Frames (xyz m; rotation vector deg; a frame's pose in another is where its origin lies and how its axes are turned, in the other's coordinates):
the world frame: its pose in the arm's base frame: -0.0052 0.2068 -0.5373 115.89 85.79 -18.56
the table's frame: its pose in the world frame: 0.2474 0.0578 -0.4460 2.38 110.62 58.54
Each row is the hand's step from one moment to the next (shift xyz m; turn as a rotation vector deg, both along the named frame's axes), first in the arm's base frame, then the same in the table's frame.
Working: the arm's base frame: its pose in the table's frame: 0.3584 0.4416 -0.4406 105.90 27.03 101.27

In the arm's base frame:
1: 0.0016 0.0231 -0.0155 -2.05 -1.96 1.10
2: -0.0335 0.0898 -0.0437 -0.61 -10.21 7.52
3: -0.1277 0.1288 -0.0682 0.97 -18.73 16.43
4: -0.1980 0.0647 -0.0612 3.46 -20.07 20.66
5: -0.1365 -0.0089 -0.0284 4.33 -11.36 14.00
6: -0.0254 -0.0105 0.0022 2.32 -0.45 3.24
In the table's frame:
1: -0.0178 -0.0153 0.0150 1.14 0.20 -2.81
2: -0.0559 -0.0852 0.0265 8.53 6.74 -6.56
3: -0.0921 -0.1685 -0.0260 18.43 13.23 -10.35
4: -0.0838 -0.1598 -0.1207 22.97 15.18 -9.15
5: -0.0382 -0.0695 -0.1150 15.48 9.68 -3.27
6: 0.0013 -0.0069 -0.0267 3.45 1.28 1.60

